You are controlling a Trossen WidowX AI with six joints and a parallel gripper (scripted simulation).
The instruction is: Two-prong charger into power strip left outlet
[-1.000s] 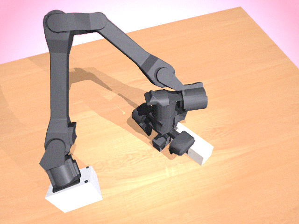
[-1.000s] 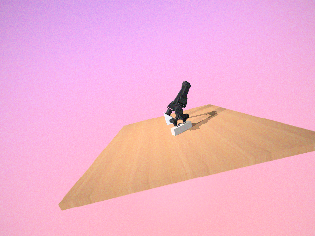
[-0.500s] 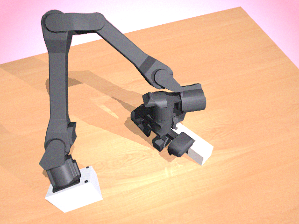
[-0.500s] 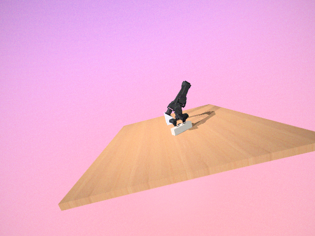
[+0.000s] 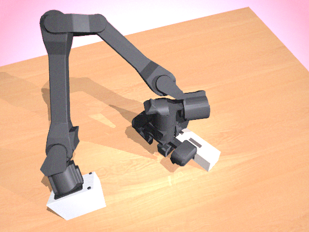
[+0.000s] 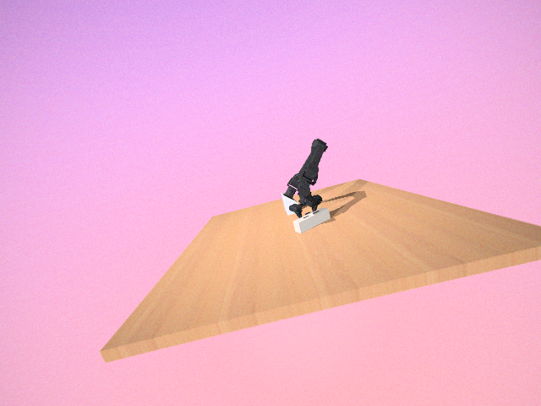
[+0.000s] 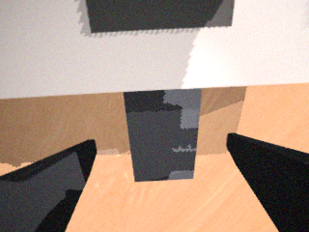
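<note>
The grey charger lies 3 cm ahead of my gripper tip, 2 cm to the left of it and 1 cm above it.
</note>
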